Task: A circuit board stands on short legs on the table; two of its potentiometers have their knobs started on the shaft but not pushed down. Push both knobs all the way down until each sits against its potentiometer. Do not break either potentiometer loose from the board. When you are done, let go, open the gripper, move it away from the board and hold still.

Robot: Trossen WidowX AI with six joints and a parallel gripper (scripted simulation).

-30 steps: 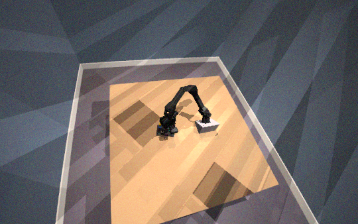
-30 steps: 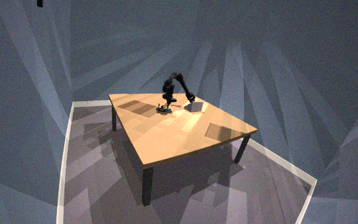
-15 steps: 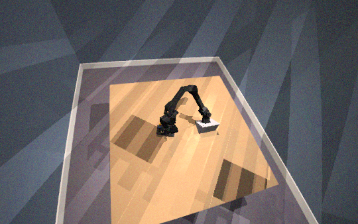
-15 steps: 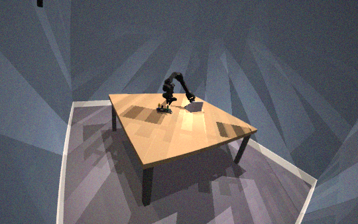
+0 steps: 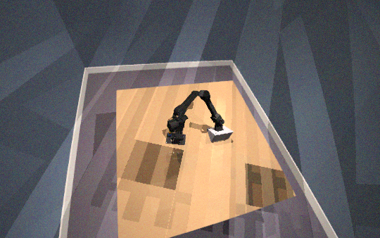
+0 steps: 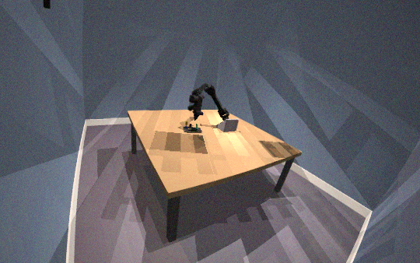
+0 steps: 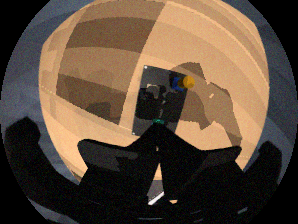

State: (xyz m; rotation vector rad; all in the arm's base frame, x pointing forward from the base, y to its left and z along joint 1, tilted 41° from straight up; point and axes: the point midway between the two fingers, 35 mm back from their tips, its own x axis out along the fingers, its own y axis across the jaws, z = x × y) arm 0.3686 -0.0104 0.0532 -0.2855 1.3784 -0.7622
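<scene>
Right now my gripper tip is 50 mm above the green knob and 30 mm past it.
</scene>
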